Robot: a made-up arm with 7 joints. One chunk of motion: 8 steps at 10 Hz.
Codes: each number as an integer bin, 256 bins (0 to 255) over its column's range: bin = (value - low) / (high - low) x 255, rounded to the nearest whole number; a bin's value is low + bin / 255 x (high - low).
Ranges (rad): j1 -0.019..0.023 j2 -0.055..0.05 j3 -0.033..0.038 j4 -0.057..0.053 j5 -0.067..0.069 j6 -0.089..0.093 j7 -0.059..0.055
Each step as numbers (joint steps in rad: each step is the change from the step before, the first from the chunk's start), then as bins.
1 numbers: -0.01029 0.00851 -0.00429 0.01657 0.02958 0.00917 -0.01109
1 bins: 53 154 103 171 181 138 107
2 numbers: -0.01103 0.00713 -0.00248 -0.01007 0.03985 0.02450 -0.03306
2 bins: 48 151 110 109 200 159 58
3 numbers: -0.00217 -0.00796 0.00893 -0.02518 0.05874 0.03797 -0.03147
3 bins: 102 114 151 74 236 178 62
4 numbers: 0.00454 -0.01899 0.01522 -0.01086 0.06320 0.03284 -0.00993
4 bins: 143 87 173 107 244 171 110
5 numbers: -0.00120 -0.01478 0.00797 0.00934 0.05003 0.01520 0.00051
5 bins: 108 98 147 154 219 146 133
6 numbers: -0.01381 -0.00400 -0.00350 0.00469 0.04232 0.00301 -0.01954
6 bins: 32 124 106 143 205 129 88
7 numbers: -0.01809 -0.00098 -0.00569 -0.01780 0.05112 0.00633 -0.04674
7 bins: 6 131 98 91 221 134 27
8 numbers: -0.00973 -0.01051 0.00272 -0.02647 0.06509 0.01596 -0.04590
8 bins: 56 108 128 71 248 147 29
